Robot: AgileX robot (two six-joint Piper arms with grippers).
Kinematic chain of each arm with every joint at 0, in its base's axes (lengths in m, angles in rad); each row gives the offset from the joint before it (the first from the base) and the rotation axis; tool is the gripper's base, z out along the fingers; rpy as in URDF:
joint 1: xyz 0 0 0.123 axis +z
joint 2: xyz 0 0 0 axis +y
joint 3: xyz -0.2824 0 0.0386 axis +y
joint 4: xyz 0.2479 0 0.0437 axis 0.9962 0 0.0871
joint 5: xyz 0 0 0 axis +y
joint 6: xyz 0.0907 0 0.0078 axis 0.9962 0 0.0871
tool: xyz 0 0 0 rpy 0 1.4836 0
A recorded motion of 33 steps. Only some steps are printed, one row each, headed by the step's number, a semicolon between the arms.
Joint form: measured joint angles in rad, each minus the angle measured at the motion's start. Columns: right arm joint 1, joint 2, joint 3, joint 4, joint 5, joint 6; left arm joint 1, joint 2, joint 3, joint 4, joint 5, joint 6.
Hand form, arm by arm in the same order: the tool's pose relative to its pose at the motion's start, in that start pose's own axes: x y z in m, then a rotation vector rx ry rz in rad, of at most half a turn. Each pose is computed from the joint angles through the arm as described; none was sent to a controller.
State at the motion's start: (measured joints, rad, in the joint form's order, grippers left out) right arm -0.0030 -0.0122 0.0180 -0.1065 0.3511 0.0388; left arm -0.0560 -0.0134 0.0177 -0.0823 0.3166 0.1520
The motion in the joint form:
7: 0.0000 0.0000 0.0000 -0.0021 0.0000 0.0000; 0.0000 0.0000 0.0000 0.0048 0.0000 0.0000
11: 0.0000 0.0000 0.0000 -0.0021 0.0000 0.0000; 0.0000 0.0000 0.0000 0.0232 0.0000 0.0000
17: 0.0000 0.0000 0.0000 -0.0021 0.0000 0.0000; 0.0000 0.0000 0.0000 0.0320 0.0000 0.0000
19: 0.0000 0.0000 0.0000 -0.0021 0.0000 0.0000; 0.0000 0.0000 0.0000 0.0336 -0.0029 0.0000
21: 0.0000 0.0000 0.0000 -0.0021 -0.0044 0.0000; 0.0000 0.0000 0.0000 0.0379 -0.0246 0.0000
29: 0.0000 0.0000 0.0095 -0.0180 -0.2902 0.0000; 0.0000 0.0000 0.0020 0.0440 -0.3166 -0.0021
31: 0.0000 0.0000 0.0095 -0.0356 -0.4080 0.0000; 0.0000 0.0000 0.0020 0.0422 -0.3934 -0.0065
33: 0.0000 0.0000 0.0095 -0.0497 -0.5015 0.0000; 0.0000 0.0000 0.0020 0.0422 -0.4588 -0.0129
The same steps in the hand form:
7: 0.0000 -0.0001 0.0000 0.0007 0.0000 -0.0020; 0.0000 0.0001 0.0000 -0.0015 0.0002 0.0046
11: 0.0000 -0.0001 0.0000 0.0007 0.0000 -0.0020; 0.0001 0.0007 0.0000 -0.0071 0.0011 0.0220
17: 0.0000 -0.0001 0.0000 0.0007 0.0000 -0.0020; 0.0001 0.0009 0.0000 -0.0098 0.0015 0.0304
19: 0.0000 -0.0001 0.0000 0.0007 0.0000 -0.0020; -0.0001 0.0010 0.0000 -0.0107 -0.0013 0.0319
21: -0.0004 0.0000 0.0000 0.0005 -0.0044 -0.0020; -0.0021 0.0013 0.0000 -0.0150 -0.0226 0.0362
29: -0.0230 0.0011 -0.0025 -0.0083 -0.2806 -0.0179; -0.0274 0.0043 -0.0042 -0.0543 -0.3099 0.0415
31: -0.0331 0.0018 -0.0061 -0.0114 -0.3984 -0.0356; -0.0339 0.0050 -0.0066 -0.0631 -0.3862 0.0357
33: -0.0408 0.0026 -0.0097 -0.0153 -0.4918 -0.0501; -0.0393 0.0055 -0.0091 -0.0700 -0.4513 0.0297

